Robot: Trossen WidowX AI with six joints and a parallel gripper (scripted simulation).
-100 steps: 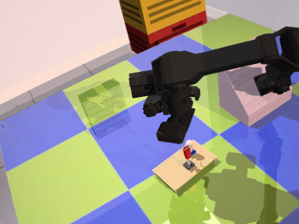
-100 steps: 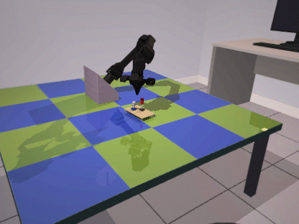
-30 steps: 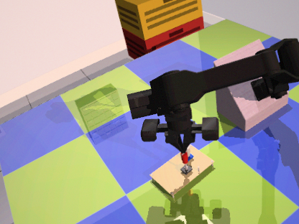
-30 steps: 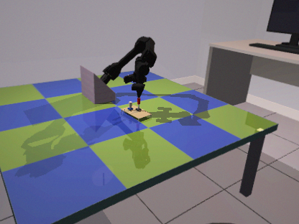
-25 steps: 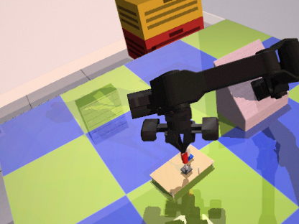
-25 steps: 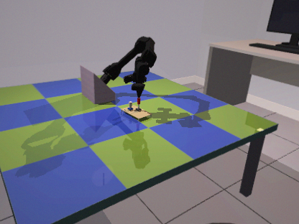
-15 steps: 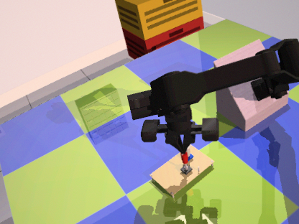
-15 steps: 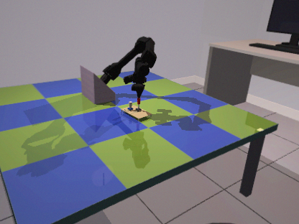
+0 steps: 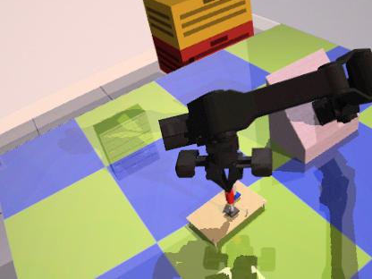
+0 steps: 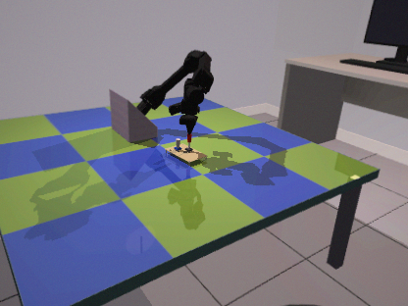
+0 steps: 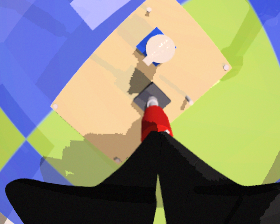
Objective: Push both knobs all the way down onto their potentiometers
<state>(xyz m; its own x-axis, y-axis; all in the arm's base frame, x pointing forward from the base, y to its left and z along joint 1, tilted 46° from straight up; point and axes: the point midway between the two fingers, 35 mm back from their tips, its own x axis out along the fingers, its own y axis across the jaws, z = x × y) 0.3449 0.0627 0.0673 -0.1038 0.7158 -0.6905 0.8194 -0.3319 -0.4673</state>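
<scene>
The red knob lies 1 cm below my gripper tip.
</scene>
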